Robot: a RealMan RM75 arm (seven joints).
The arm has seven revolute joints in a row. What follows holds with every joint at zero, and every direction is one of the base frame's. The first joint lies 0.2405 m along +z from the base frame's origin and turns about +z. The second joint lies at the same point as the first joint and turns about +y. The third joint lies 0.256 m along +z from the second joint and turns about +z. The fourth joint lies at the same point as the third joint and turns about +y. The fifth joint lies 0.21 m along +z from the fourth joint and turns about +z. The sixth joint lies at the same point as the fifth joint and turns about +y. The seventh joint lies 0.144 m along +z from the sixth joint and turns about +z. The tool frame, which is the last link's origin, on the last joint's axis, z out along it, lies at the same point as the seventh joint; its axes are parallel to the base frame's.
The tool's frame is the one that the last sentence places.
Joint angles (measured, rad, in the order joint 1, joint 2, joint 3, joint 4, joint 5, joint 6, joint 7), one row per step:
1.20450, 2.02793, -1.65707, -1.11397, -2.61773, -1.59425, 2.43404
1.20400, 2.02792, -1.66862, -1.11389, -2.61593, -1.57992, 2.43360
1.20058, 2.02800, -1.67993, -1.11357, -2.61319, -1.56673, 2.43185
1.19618, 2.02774, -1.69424, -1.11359, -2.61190, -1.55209, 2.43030
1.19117, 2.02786, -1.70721, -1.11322, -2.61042, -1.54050, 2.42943
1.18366, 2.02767, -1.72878, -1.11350, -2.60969, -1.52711, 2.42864
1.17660, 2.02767, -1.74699, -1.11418, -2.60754, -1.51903, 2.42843
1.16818, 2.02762, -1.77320, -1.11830, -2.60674, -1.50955, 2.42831
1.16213, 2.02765, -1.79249, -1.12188, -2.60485, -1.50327, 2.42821
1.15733, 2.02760, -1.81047, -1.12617, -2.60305, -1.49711, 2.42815
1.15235, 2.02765, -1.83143, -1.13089, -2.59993, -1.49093, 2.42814
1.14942, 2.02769, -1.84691, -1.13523, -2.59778, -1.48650, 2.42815
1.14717, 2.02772, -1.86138, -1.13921, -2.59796, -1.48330, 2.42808
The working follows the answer.
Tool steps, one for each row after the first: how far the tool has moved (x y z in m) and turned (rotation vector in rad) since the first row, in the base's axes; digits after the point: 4 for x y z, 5 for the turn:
-0.0006, 0.0002, -0.0020, 0.00071, 0.00122, 0.01287
0.0000, 0.0002, -0.0041, -0.00059, 0.00206, 0.02254
0.0010, 0.0002, -0.0063, -0.00096, 0.00059, 0.03395
0.0026, -0.0001, -0.0084, -0.00236, -0.00152, 0.04142
0.0055, -0.0009, -0.0114, -0.00537, -0.00970, 0.05199
0.0084, -0.0022, -0.0140, -0.01032, -0.01733, 0.05782
0.0115, -0.0042, -0.0173, -0.01684, -0.02970, 0.07003
0.0136, -0.0060, -0.0198, -0.02311, -0.03803, 0.07877
0.0150, -0.0077, -0.0221, -0.02894, -0.04504, 0.08869
0.0166, -0.0100, -0.0250, -0.03709, -0.05323, 0.09956
0.0173, -0.0117, -0.0270, -0.04320, -0.05901, 0.10899
0.0180, -0.0132, -0.0287, -0.04795, -0.06652, 0.11852

Tool pose at each row, in the base's axes (x y z in m, rotation vector in rad; rounded; the steps above come from the unrounded poses):
0.0189, 0.3947, -0.0366, -2.69105, -0.05559, -0.91137
0.0182, 0.3949, -0.0386, -2.68746, -0.07222, -0.90576
0.0188, 0.3949, -0.0407, -2.68635, -0.08558, -0.90201
0.0199, 0.3949, -0.0429, -2.68282, -0.10129, -0.90065
0.0215, 0.3946, -0.0450, -2.68102, -0.11236, -0.90154
0.0244, 0.3938, -0.0480, -2.67703, -0.12963, -0.90995
0.0272, 0.3925, -0.0505, -2.67637, -0.14144, -0.91946
0.0303, 0.3904, -0.0538, -2.67294, -0.16354, -0.93366
0.0324, 0.3886, -0.0564, -2.67202, -0.18005, -0.94344
0.0339, 0.3869, -0.0587, -2.67085, -0.19765, -0.95096
0.0354, 0.3847, -0.0615, -2.67077, -0.21796, -0.96022
0.0361, 0.3830, -0.0636, -2.67035, -0.23484, -0.96624
0.0369, 0.3815, -0.0653, -2.66776, -0.25154, -0.97423

